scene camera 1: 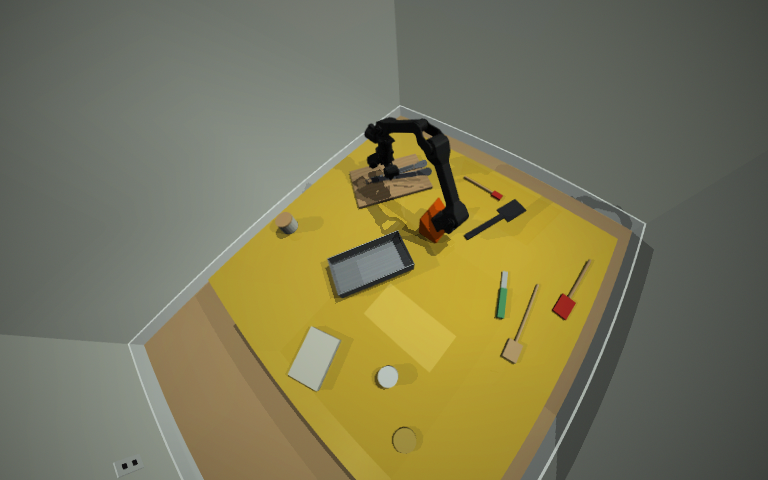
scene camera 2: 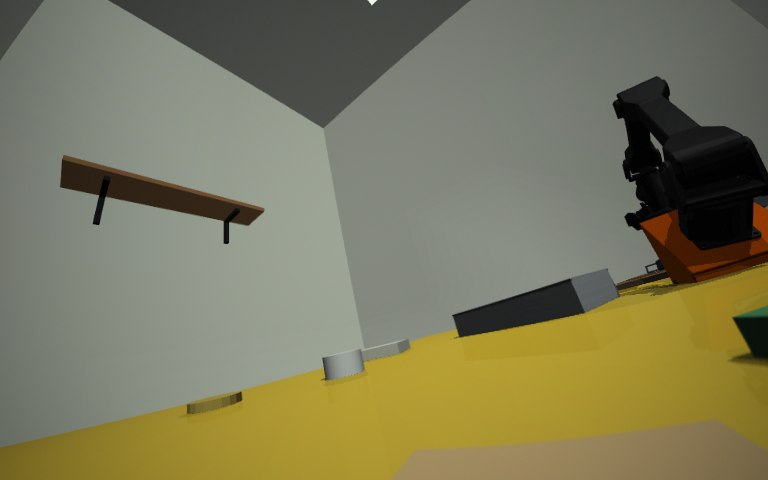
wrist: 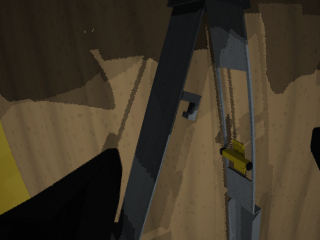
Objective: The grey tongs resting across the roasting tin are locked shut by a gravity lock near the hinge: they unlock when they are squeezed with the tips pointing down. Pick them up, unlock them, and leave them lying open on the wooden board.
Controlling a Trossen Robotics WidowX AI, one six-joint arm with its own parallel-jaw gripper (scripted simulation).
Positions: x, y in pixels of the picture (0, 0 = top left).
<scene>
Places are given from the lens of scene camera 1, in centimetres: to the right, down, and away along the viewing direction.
white slab point(scene camera 1: 310, 367): -25, 44, 71
wooden board point(scene camera 1: 366, 194): -8, -22, 104
roasting tin point(scene camera 1: 364, 266): -8, 11, 89
The marked spots on the wooden board and the roasting tin are 35 cm apart.
</scene>
